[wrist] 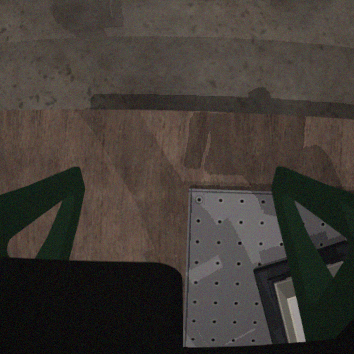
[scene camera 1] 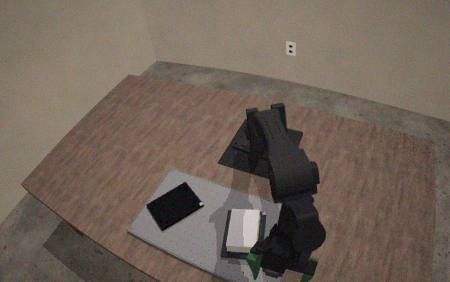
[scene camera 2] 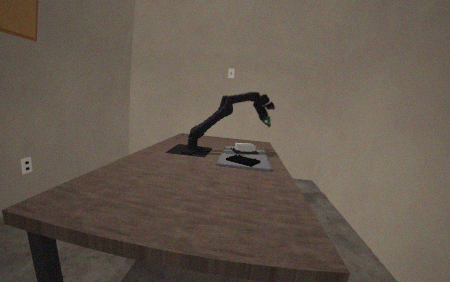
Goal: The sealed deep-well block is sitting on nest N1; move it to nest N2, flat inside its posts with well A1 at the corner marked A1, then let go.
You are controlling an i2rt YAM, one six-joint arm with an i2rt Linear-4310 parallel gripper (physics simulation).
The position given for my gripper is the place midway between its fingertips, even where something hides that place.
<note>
My gripper (wrist: 177, 176) is open, with nothing in its grasp. Also in view: a deep-well block (scene camera 1: 243, 231). Further things: a black nest (scene camera 1: 180, 202) and a grey perforated plate (scene camera 1: 198, 238).
The deep-well block shows as well in the wrist view (wrist: 284, 289). The grey perforated plate is seen too in the wrist view (wrist: 231, 234).
</note>
